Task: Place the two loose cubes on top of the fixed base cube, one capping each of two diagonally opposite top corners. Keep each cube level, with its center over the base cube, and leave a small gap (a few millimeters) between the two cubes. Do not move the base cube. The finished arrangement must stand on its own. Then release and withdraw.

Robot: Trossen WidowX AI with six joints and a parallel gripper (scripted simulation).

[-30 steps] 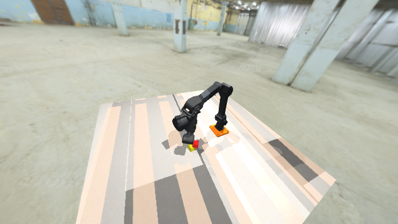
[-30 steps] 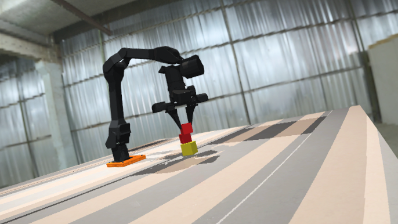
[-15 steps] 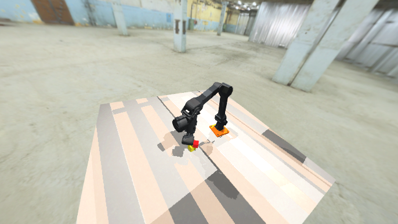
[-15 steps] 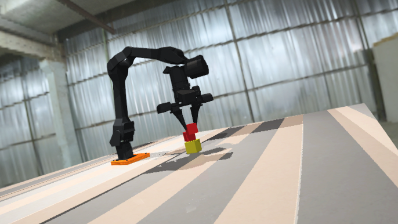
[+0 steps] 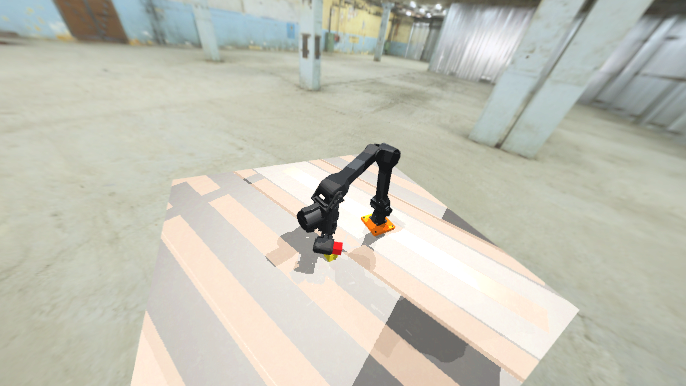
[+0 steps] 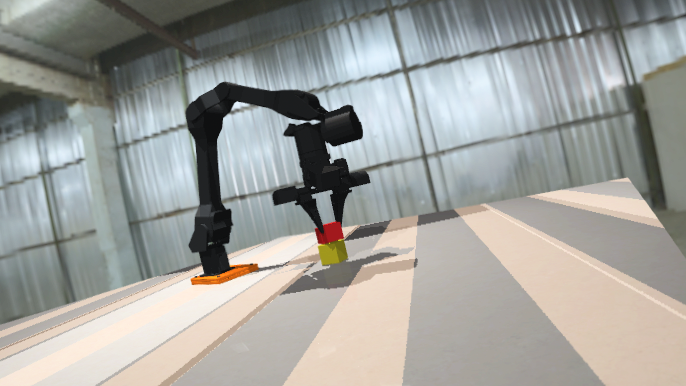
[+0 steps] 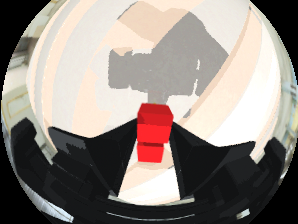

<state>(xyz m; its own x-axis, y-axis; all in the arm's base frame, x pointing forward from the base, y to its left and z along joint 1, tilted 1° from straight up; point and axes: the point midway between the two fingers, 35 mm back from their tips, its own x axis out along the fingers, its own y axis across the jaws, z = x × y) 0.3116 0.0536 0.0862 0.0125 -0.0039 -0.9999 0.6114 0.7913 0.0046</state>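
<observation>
The yellow base cube lies 4 cm below my gripper tip, 2 cm behind it and 1 cm to the left of it.
</observation>
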